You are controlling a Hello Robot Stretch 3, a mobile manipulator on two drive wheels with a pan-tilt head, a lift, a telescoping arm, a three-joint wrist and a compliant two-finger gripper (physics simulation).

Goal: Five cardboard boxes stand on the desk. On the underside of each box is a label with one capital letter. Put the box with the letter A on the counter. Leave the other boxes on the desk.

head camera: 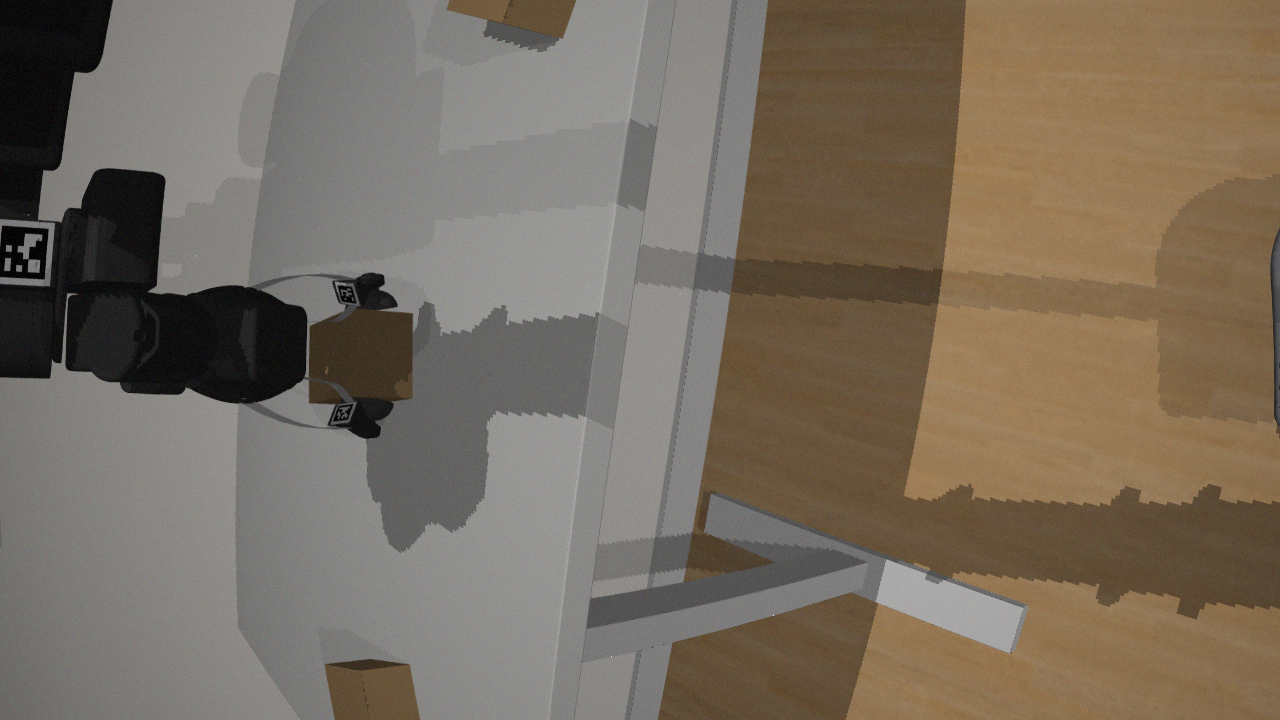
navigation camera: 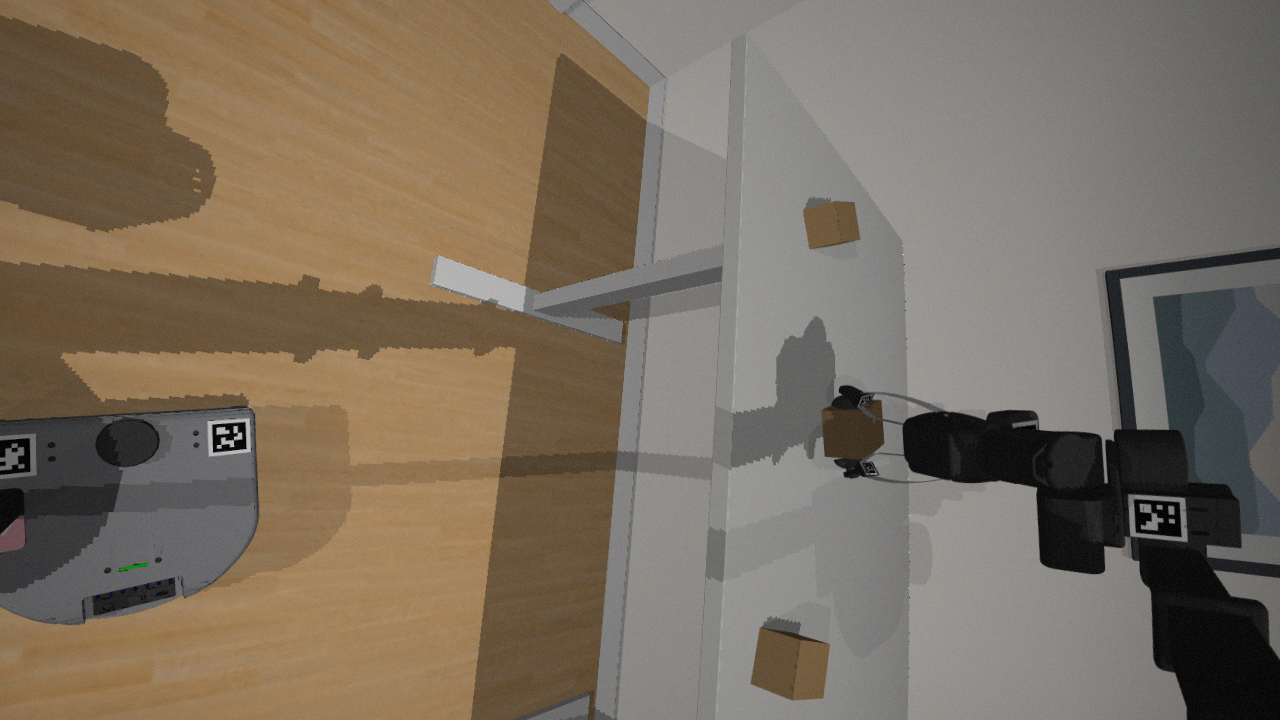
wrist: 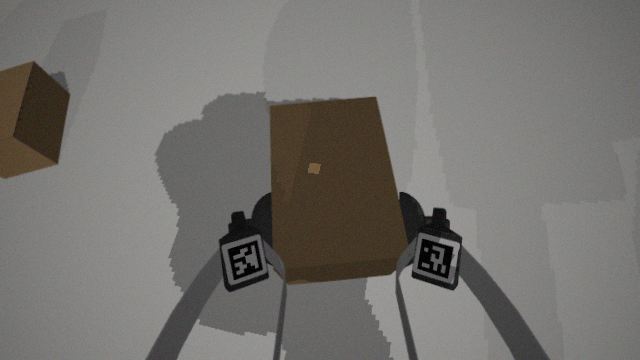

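Pixels of known places: gripper, between the fingertips: [head camera: 380, 356] [navigation camera: 839, 430]; robot's base, origin of its link: [navigation camera: 129, 440].
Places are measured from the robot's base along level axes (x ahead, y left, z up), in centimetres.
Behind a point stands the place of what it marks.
A brown cardboard box [head camera: 358, 358] @(x -2.0, y -61.8, z 103.8 cm) [navigation camera: 854, 434] @(x -2.4, y -61.8, z 103.4 cm) [wrist: 330, 150] is between the two fingertips of my gripper [head camera: 374, 356] @(x -2.3, y -65.2, z 100.4 cm) [navigation camera: 848, 433] @(x -2.3, y -65.2, z 100.4 cm) [wrist: 337, 217] @(x -2.3, y -65.2, z 100.4 cm). The fingers press on its two opposite sides, and the box appears raised above the white desk [head camera: 501, 510] @(x 8.2, y -57.0, z 95.0 cm) [navigation camera: 760, 268] @(x 19.0, y -56.6, z 95.0 cm) [wrist: 100, 250]. Its underside faces away, so no letter shows. A second box [head camera: 371, 694] @(x 26.3, y -72.3, z 99.3 cm) [navigation camera: 832, 223] @(x 27.0, y -72.1, z 99.1 cm) [wrist: 40, 115] stands on the desk on one side. A third box [head camera: 519, 10] @(x -24.7, y -50.4, z 99.1 cm) [navigation camera: 789, 664] @(x -26.2, y -49.7, z 99.1 cm) stands on the other side. The counter cannot be made out in these views.
The desk's front edge [head camera: 595, 394] @(x 0.2, y -47.5, z 94.4 cm) [navigation camera: 723, 358] @(x 7.7, y -49.1, z 93.4 cm) runs beside the held box. A desk leg with a wide foot [head camera: 948, 608] [navigation camera: 478, 284] stands on the wooden floor. My base [navigation camera: 179, 510] @(x -11.4, y -5.9, z 16.0 cm) is on the floor. A framed picture [navigation camera: 1123, 358] @(x 4.4, y -127.4, z 133.5 cm) hangs on the wall behind the desk.
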